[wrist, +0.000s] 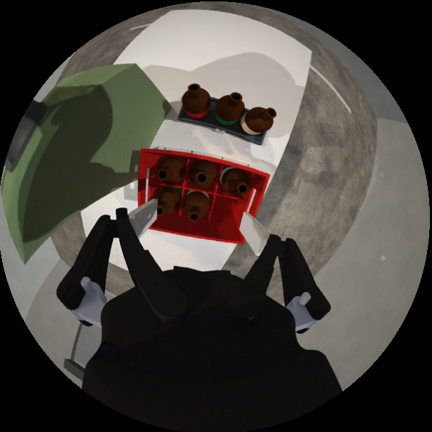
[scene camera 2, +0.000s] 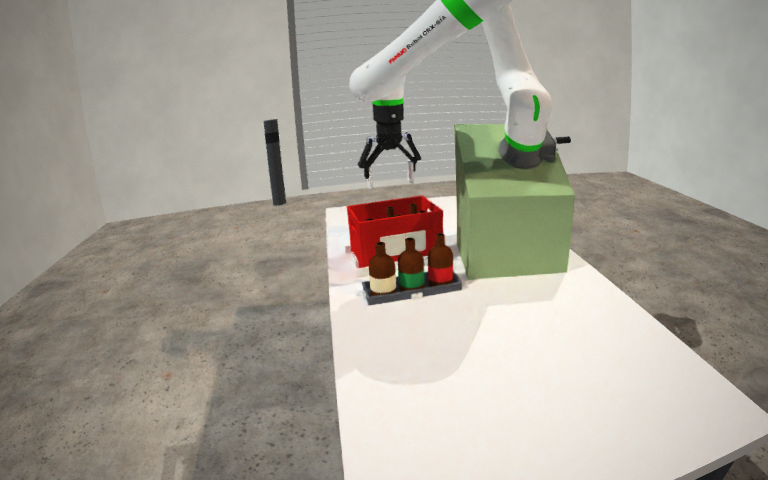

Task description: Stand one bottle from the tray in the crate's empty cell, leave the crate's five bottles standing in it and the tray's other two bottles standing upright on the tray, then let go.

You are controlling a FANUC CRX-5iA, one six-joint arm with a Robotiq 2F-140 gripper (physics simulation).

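Frame: origin at the arm's base, x left, y up, z ahead, level; centimetres.
Seen in the pictures: gripper, fingertip midpoint: [scene camera 2: 390, 184]; arm's base at its link origin: [scene camera 2: 520, 153].
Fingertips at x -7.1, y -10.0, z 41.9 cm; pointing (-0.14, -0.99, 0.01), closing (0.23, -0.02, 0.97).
Note:
Offsets run from my fingertips to a thing's middle. "spot": to the spot under its first point. Level surfaces: height alone.
The red crate @[dx -1.2, dy -17.0, dz -0.5 cm] [scene camera 2: 366, 243] [wrist: 192, 236] stands on the table; in the wrist view brown bottles stand in its other cells and its lower right cell [wrist: 226, 220] is empty. The dark tray @[spot: dx +28.7, dy -24.1, dz +3.1 cm] [scene camera 2: 394, 296] [wrist: 192, 120] holds three upright brown bottles in a row: one with a cream label @[dx +24.3, dy -17.5, dz +5.8 cm] [scene camera 2: 382, 274] [wrist: 257, 121], one with a green label @[spot: dx +26.9, dy -16.6, dz -2.1 cm] [scene camera 2: 411, 267] [wrist: 229, 108] in the middle, and one with a red label @[spot: dx +25.2, dy -16.7, dz -10.6 cm] [scene camera 2: 440, 262] [wrist: 196, 102]. My gripper [scene camera 2: 390, 177] [wrist: 199, 214] is open and empty, high above the crate, pointing down. The crate's front wall hides most of its bottles in the scene view.
The green block [scene camera 2: 515, 232] [wrist: 122, 125] under the arm's base stands beside the crate and tray. The white table @[dy -25.8 cm] [scene camera 2: 509, 373] [wrist: 170, 45] has its edge close to the crate's empty-cell side. A dark post [scene camera 2: 274, 164] stands on the floor behind, left of the table.

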